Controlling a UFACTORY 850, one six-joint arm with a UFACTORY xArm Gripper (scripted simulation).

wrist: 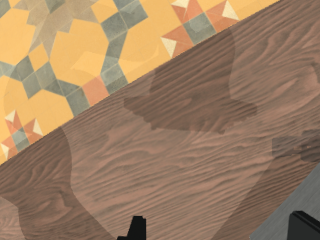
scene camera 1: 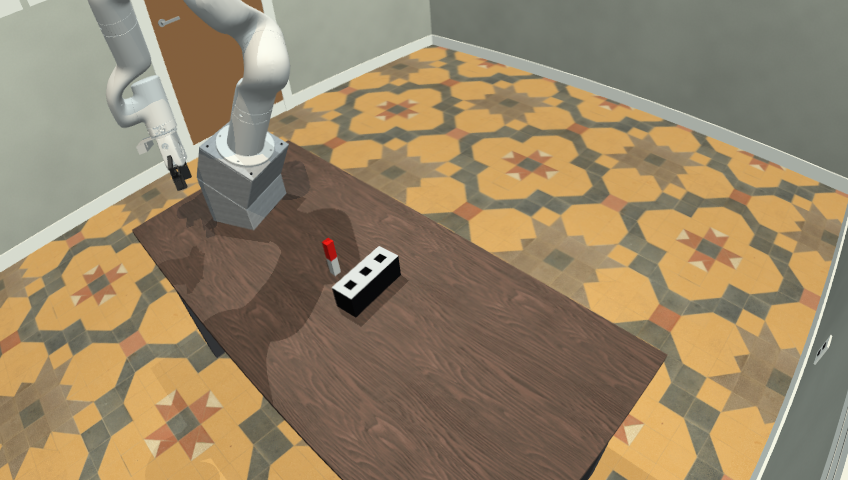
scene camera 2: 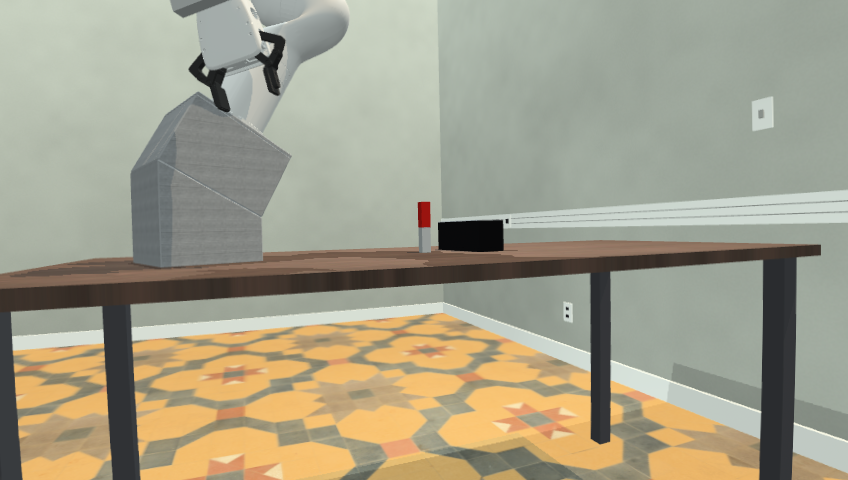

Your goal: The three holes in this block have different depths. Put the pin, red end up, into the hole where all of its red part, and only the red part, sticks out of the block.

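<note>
You'd see a black block here, and the gripper as well, which is visible in scene camera 1 too.
</note>
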